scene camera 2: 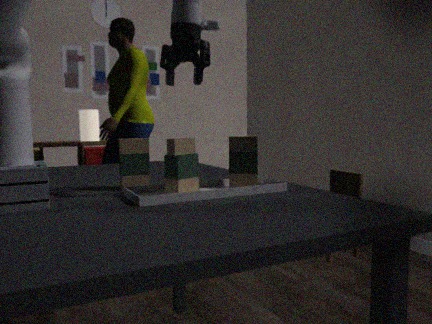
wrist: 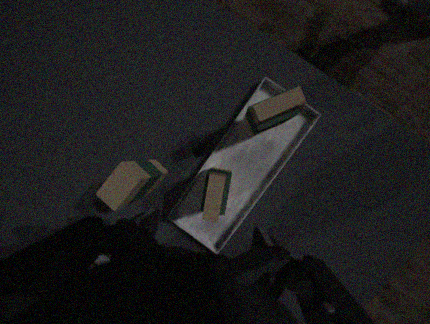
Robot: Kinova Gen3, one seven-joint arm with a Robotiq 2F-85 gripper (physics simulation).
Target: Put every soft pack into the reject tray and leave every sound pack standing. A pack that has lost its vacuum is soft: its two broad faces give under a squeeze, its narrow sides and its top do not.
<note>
In view: my gripper [scene camera 2: 183, 85].
My gripper is seen too in the wrist view [wrist: 205, 228].
</note>
